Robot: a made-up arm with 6 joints.
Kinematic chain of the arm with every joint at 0, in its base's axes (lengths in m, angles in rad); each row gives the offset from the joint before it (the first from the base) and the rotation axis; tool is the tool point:
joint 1: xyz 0 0 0.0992 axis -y
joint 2: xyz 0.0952 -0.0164 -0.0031 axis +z
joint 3: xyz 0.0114 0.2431 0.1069 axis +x
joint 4: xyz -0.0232 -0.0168 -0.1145 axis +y
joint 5: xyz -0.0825 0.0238 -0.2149 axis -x
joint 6: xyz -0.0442 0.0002 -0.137 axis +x
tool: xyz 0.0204 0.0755 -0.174
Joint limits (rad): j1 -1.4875..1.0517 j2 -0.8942..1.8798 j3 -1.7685..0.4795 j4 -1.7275..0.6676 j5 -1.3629..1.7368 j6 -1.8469..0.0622
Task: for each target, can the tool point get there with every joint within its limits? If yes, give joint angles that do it. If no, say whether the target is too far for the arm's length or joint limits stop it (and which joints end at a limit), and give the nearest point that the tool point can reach.
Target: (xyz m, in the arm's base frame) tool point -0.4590 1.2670 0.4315
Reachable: no: too far | nearest point -0.2801 0.6671 0.2285 | short by 0.658 m
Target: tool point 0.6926 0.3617 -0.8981
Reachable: no: too far | nearest point 0.4601 0.2488 -0.5633 | short by 0.423 m
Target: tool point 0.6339 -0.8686 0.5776
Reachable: no: too far | nearest point 0.3966 -0.4002 0.3985 | short by 0.555 m
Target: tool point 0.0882 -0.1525 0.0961
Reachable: yes | joints -1.1601 0.5908 -0.6454 0.0510 1.2942 -1.5732
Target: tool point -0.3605 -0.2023 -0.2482
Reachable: yes | joints -0.6150 1.4332 -0.3239 0.1871 -0.7484 -1.0935
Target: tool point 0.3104 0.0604 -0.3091
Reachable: yes | joints 0.6858 0.0739 -0.0442 -0.0207 0.2482 -0.7435
